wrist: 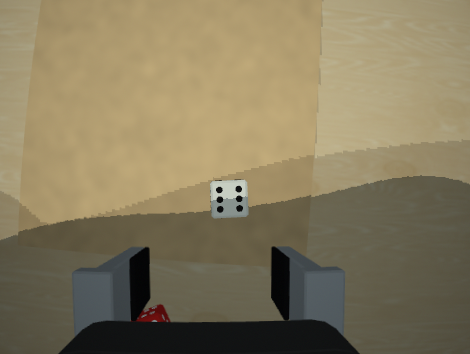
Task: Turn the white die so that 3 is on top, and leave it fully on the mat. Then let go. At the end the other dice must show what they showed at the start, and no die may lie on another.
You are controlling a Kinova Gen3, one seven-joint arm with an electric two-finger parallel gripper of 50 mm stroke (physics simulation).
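Frame: origin at the arm's base, x ahead, y left, z up, level; millimetres.
Seen in the pictures: gripper, fingertip midpoint: (210, 273).
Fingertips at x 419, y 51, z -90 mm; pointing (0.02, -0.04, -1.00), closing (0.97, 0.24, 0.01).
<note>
Offsets run from my fingertips to a thing's top centre. Level surfaces: height alone.
The white die {10 mm down, 1 mm ahead, 31 mm left} (229, 199) sits flat on the tan mat {27 mm down, 36 mm back, 64 mm left} (170, 100), near the mat's lower right part in the wrist view. Its top face shows 6, in two upright columns of black pips. A thin strip of its far side shows with dark pips at the edge. My gripper (210, 273) is open with nothing between its fingers. The die lies ahead of the fingertips, beyond them in the view and slightly right of the midline between them.
A red die {14 mm down, 19 mm back, 37 mm right} (156, 313) with white pips lies off the mat at the bottom, by the left finger, partly hidden by the gripper body. The wooden table {31 mm down} (395, 90) borders the mat. A dark shadow crosses the mat's near part and half of the white die.
</note>
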